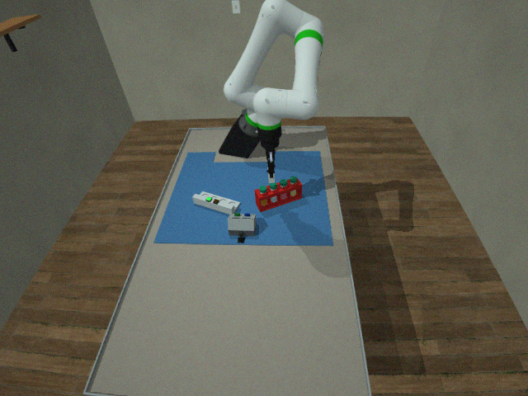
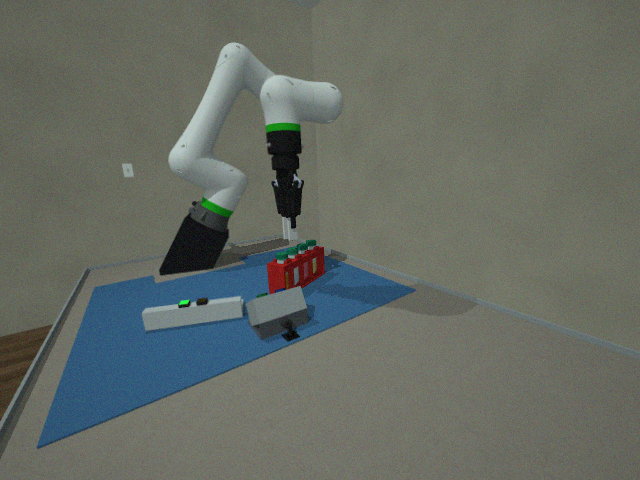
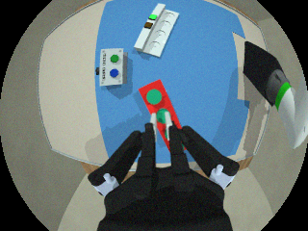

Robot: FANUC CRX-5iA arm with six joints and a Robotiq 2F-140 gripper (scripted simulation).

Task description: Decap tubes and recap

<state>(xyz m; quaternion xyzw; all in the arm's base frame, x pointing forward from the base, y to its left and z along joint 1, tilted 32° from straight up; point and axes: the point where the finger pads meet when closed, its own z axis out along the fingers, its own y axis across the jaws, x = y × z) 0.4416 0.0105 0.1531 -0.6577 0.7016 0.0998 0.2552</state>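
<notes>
The green key lies 16 cm to the right of my hand, 12 cm below it and 11 cm ahead of it. The rest, counted from my hand: grey key desk (14 cm to the right, 14 cm ahead, 13 cm below); then blue key (12 cm to the right, 12 cm below, 12 cm ahead).
</notes>
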